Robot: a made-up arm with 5 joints.
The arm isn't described. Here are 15 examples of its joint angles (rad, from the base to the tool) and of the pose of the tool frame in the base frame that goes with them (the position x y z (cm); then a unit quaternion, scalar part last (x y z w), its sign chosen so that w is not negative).
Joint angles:
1: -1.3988 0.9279 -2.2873 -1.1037 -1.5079
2: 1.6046 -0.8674 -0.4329 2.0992 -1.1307
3: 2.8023 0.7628 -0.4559 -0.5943 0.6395
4: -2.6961 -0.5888 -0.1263 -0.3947 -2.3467
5: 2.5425 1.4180 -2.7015 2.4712 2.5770
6: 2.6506 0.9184 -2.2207 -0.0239 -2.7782
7: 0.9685 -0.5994 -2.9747 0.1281 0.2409
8: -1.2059 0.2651 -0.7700 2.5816 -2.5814
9: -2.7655 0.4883 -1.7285 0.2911 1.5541
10: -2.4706 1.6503 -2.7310 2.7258 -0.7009
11: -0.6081 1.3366 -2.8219 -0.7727 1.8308
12: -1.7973 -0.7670 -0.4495 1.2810 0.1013
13: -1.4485 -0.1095 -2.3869 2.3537 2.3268
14: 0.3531 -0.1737 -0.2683 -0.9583 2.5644
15: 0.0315 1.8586 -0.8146 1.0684 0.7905
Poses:
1: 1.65 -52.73 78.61 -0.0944 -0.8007 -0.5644 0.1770
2: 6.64 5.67 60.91 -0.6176 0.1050 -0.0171 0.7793
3: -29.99 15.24 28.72 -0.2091 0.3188 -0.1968 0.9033
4: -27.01 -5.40 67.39 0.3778 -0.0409 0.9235 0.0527
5: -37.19 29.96 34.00 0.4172 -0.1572 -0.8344 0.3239
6: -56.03 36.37 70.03 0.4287 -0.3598 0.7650 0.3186
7: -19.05 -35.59 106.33 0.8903 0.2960 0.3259 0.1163
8: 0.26 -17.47 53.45 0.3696 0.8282 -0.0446 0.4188
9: -56.39 -18.56 70.82 -0.4722 0.5095 -0.2407 0.6779
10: -35.97 -19.38 29.38 -0.3496 -0.7712 0.3110 0.4316
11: 45.12 -34.81 69.76 -0.9280 -0.3344 0.0376 0.1600
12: -9.00 -14.11 61.97 -0.2497 -0.1457 0.7190 0.6321
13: -0.88 -21.78 94.05 -0.3179 0.1291 -0.0877 0.9352
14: 31.18 8.15 67.24 -0.4251 -0.6374 0.2874 0.5748
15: -8.41 -3.71 14.68 0.7427 0.0243 0.6110 0.2730
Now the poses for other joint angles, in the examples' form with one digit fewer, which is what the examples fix.
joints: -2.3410 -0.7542 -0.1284 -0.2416 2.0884
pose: -19.0 -14.5 68.8 -0.639 0.365 -0.331 0.590
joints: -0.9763 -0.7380 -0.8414 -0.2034 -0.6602
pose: 5.3 -19.8 93.7 0.430 -0.478 -0.730 0.231
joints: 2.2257 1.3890 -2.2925 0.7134 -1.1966
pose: -33.0 54.7 28.4 -0.200 0.042 0.370 0.906
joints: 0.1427 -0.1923 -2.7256 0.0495 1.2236
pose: -6.7 -3.8 119.3 0.882 0.438 0.097 0.143
